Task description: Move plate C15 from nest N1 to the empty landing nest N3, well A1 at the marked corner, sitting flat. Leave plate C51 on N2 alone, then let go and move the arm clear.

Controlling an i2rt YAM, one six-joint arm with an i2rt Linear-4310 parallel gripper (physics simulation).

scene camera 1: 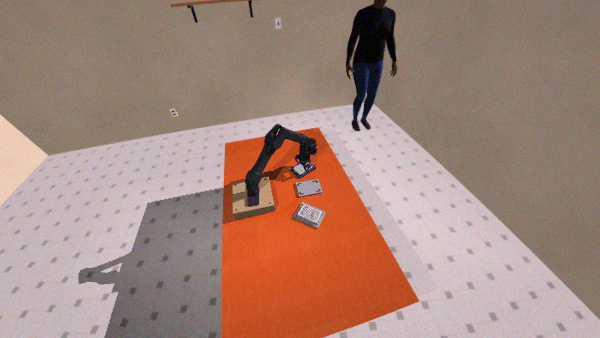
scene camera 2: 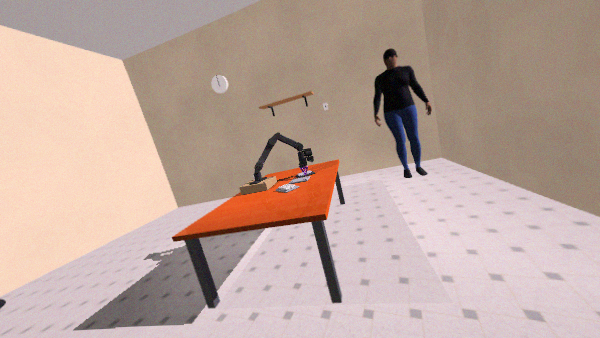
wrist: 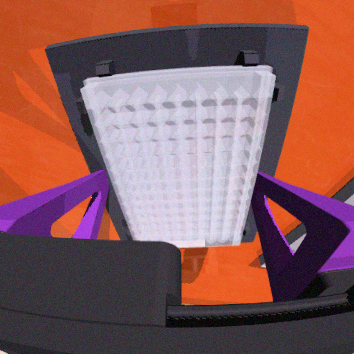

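Note:
A clear many-welled plate point(wrist: 180, 130) point(scene camera 1: 300, 170) sits in a dark nest point(wrist: 150, 47) at the table's far end. My gripper point(wrist: 178, 177) point(scene camera 1: 303, 165) point(scene camera 2: 305, 171) is open, with one purple finger at each long side of this plate, low down; whether either finger touches it is unclear. An empty light grey nest point(scene camera 1: 309, 188) point(scene camera 2: 301, 179) with dark corner pieces lies in the middle of the row. A white plate with dark wells point(scene camera 1: 310, 213) point(scene camera 2: 287, 187) sits on the near grey nest point(scene camera 1: 317, 226). Plate and nest labels and the marked corners are not readable.
The arm stands on a wooden base block point(scene camera 1: 255, 209) point(scene camera 2: 257, 187) on the orange table point(scene camera 1: 300, 280) point(scene camera 2: 260, 210). A person point(scene camera 1: 372, 40) point(scene camera 2: 397, 92) in black and blue stands on the floor beyond the table. A wall shelf point(scene camera 1: 215, 3) point(scene camera 2: 287, 100) hangs behind.

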